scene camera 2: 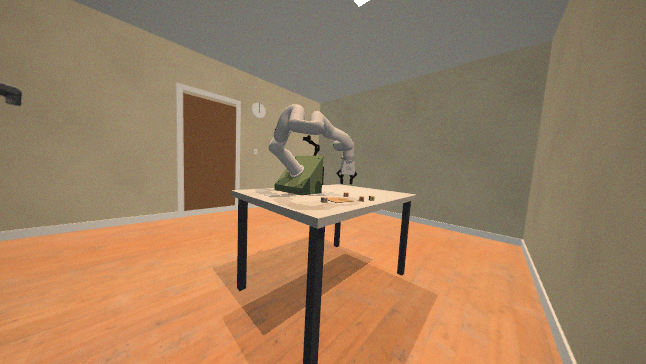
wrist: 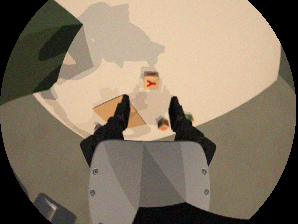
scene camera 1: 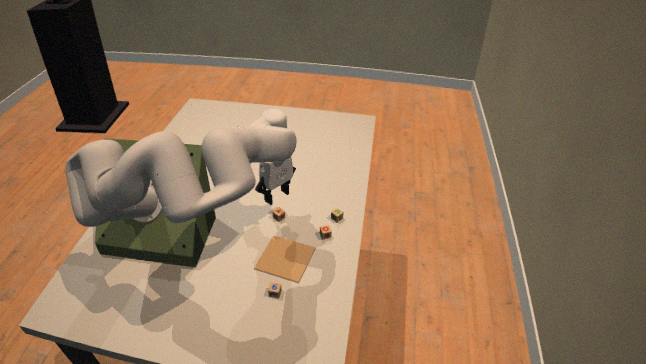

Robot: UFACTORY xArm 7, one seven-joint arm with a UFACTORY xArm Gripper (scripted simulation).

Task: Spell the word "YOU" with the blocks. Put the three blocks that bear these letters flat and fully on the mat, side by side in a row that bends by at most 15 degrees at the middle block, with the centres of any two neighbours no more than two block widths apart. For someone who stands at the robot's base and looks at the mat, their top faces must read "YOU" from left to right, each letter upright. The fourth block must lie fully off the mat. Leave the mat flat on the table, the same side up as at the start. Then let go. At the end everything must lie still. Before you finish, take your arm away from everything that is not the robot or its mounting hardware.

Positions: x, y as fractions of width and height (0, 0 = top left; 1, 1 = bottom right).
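Observation:
Tan mat (scene camera 1: 0.44, 0.71). My gripper (wrist: 0.50, 0.46).

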